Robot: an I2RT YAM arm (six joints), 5 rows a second.
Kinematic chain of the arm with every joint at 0, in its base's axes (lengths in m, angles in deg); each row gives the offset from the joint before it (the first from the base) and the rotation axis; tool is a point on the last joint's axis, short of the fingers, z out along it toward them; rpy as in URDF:
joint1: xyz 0 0 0.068 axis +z
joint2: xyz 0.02 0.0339 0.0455 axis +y
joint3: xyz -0.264 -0.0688 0 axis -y
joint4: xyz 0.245 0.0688 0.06 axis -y
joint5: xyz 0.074 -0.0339 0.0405 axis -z
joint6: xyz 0.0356 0 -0.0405 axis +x
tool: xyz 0 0 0 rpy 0 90 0
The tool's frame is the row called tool.
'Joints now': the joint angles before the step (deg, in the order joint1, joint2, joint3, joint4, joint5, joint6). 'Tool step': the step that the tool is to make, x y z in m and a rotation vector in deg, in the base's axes. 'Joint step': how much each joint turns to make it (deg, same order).
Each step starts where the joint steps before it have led.
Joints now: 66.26, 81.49, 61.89, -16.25, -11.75, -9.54
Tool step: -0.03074, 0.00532, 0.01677, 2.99, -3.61, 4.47
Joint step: 5.79, -2.34, 0.54, 0.98, 2.38, -1.20
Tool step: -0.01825, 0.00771, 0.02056, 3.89, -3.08, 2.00
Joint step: 3.85, -0.46, 2.65, 1.39, 2.54, -0.73
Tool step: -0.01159, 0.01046, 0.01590, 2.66, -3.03, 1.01
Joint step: 2.71, 1.16, 3.34, 0.95, 2.56, -1.39
